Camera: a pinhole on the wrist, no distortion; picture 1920 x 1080 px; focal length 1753.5 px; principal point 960.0 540.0 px. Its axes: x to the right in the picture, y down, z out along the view. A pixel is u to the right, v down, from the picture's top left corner.
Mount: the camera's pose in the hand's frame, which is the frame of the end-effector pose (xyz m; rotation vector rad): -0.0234 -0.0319 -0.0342 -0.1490 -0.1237 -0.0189
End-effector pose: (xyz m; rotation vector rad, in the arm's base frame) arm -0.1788 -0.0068 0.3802 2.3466 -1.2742 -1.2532
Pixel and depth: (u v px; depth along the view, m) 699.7 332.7 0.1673
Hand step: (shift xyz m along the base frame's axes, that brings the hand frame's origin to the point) -0.1007 0.0961 -0.0540
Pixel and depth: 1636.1 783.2 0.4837
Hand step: -0.3757 -0.0478 -0.2906
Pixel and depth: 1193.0 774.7 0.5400
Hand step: -0.4476 0.0437 -0.2374
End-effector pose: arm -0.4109 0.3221 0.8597 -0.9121 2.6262 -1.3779
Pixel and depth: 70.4 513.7 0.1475
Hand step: 0.1309 -0.0206 -0.0792
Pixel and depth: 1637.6 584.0 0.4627
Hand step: 0.0258 -0.3561 -0.2798
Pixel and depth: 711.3 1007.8 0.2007
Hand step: 0.0814 -0.0514 -0.1477
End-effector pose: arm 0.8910 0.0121 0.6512 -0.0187 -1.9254 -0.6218
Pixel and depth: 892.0 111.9 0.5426
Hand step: -0.4125 0.1802 -0.2870
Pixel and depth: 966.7 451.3 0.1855
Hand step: -0.1112 0.0643 -0.0897
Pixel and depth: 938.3 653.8 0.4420
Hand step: -0.2823 0.2447 -0.1636
